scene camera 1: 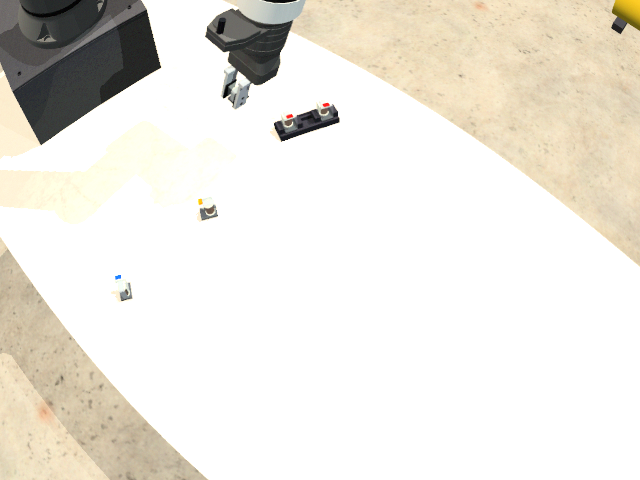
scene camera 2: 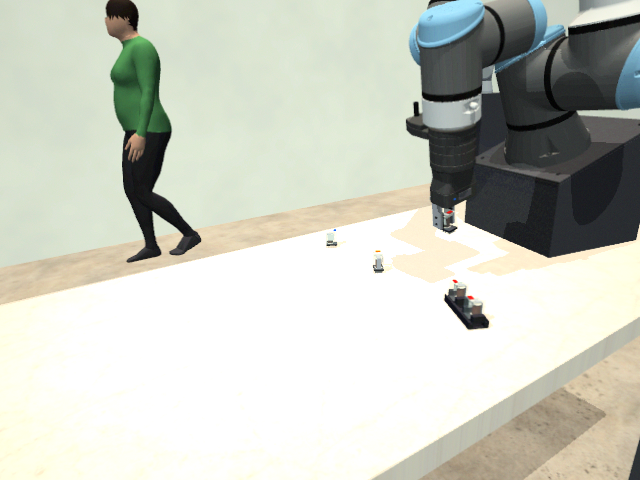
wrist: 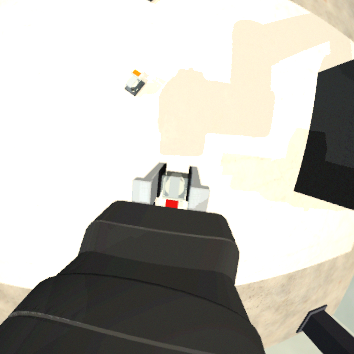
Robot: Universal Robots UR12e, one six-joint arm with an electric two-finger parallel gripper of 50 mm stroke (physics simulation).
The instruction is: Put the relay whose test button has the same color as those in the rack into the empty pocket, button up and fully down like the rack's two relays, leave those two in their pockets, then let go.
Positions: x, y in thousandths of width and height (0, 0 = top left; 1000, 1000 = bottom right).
Labels:
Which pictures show my gripper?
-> Scene camera 1, scene camera 2 and the wrist view: all of them.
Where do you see a red-button relay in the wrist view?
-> At 490, 524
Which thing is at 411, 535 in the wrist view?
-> My gripper.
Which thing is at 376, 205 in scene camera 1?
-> My gripper.

